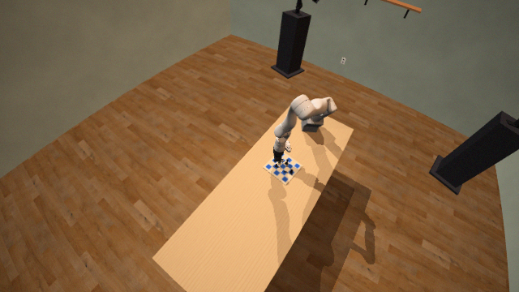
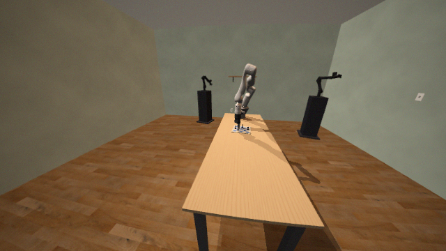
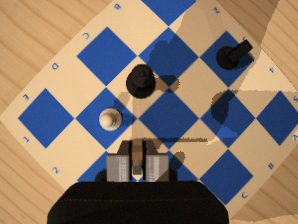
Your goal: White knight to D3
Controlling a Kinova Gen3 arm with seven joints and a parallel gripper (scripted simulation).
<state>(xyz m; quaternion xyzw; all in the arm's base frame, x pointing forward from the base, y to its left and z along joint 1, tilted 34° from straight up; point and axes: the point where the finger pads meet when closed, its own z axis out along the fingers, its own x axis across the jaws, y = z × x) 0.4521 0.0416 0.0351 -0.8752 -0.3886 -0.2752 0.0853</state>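
Right now the white knight is 1 cm below my hand. From my hand the other things lie so: chessboard: 1 cm behind, 4 cm to the left, 4 cm below; round white piece: 3 cm behind, 2 cm below; black piece: 4 cm behind, 4 cm to the left, 1 cm below.
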